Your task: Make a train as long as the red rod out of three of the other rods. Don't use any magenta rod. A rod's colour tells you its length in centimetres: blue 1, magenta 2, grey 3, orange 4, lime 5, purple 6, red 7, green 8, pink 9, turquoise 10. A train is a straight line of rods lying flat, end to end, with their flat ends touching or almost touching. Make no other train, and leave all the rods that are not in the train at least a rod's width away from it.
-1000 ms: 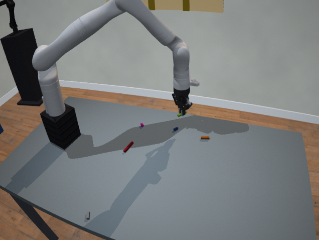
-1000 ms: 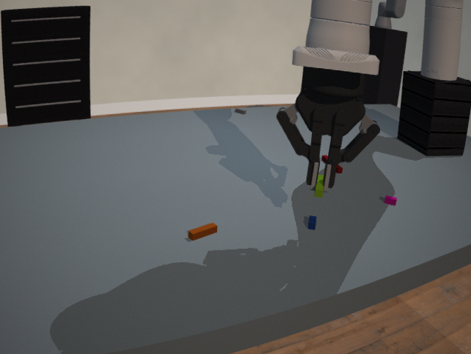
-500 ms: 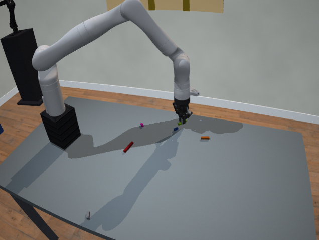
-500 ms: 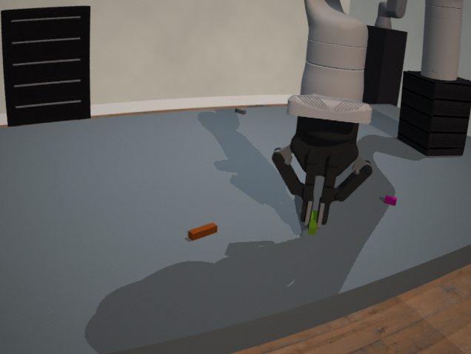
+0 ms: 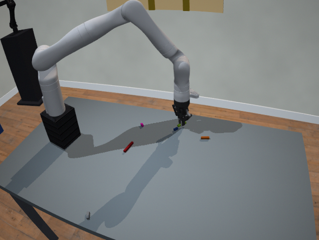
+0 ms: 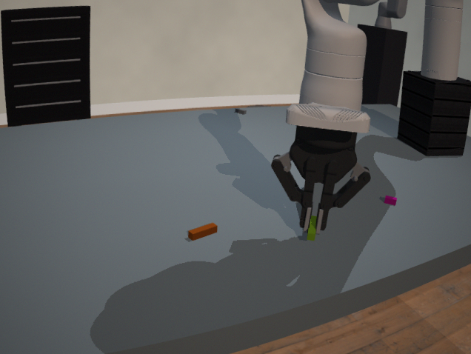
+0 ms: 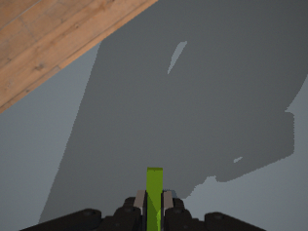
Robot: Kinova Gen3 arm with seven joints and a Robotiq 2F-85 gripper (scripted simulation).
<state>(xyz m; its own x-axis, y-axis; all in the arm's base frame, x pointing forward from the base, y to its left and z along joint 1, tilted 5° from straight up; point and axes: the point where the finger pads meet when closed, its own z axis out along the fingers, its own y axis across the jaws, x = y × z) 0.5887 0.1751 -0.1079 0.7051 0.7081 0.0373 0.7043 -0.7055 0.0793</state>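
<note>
My hand is 1 cm above the lime rod. From my hand the other things lie so: magenta rod (20 cm behind, 3 cm below, 2 cm to the right); then red rod (23 cm behind, 18 cm to the right, 3 cm below); then orange rod (12 cm ahead, 8 cm to the right, 3 cm below).
</note>
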